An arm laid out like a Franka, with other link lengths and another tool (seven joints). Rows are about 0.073 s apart.
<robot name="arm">
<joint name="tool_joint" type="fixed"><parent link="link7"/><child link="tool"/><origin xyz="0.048 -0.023 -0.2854" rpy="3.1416 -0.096 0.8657"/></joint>
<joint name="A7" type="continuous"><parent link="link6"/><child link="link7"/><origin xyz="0.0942 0 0" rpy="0 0 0"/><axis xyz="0 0 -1"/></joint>
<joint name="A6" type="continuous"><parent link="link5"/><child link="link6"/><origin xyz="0 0 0" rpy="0 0 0"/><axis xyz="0 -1 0"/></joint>
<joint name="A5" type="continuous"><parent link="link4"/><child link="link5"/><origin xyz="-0.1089 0 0.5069" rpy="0 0 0"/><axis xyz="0 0 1"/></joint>
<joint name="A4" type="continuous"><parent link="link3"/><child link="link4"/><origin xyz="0.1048 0 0" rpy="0 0 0"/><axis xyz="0 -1 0"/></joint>
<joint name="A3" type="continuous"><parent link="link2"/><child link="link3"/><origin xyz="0 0 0.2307" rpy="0 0 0"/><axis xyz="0 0 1"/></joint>
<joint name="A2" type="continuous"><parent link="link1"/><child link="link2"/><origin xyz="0 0 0" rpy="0 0 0"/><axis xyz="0 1 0"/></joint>
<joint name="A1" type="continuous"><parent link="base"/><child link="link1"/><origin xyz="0 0 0.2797" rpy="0 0 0"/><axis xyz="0 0 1"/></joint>
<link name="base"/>
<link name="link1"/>
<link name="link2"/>
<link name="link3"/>
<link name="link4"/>
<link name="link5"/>
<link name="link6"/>
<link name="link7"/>
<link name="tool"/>
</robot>
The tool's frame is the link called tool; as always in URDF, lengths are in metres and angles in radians. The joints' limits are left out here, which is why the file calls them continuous.
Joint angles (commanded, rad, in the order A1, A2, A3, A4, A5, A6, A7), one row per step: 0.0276, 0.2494, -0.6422, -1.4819, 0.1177, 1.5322, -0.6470; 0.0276, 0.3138, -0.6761, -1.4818, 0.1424, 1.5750, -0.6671; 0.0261, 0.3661, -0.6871, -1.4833, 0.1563, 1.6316, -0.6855; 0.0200, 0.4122, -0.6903, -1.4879, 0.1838, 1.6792, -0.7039; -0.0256, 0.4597, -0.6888, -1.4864, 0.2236, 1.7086, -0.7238; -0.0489, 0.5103, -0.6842, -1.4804, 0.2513, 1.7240, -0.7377; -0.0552, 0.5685, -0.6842, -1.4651, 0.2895, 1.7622, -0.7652
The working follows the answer.
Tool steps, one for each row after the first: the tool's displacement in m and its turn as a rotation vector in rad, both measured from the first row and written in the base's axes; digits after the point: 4 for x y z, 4 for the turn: -0.0024, -0.0228, -0.0329, -0.0138, 0.0138, -0.0142; 0.0036, -0.0372, -0.0601, -0.0388, 0.0130, -0.0071; 0.0090, -0.0450, -0.0875, -0.0441, 0.0079, -0.0014; -0.0038, -0.0706, -0.1153, -0.0309, 0.0067, -0.0333; -0.0110, -0.0798, -0.1449, -0.0195, 0.0228, -0.0434; -0.0038, -0.0835, -0.1713, -0.0212, 0.0148, -0.0268
Tool pose at each row, in the base's axes (x y z in m, rotation vector in rad; rounded; the steps above come from the unrounded poses): 0.6543, -0.4017, 0.2292, -2.6936, -1.2854, 0.0207; 0.6519, -0.4246, 0.1963, -2.7091, -1.2668, 0.0466; 0.6579, -0.4389, 0.1691, -2.7257, -1.2847, 0.0628; 0.6633, -0.4467, 0.1417, -2.7284, -1.2958, 0.0602; 0.6506, -0.4723, 0.1139, -2.7380, -1.2483, 0.0459; 0.6434, -0.4815, 0.0843, -2.7287, -1.2263, 0.0589; 0.6505, -0.4852, 0.0578, -2.7228, -1.2518, 0.0512

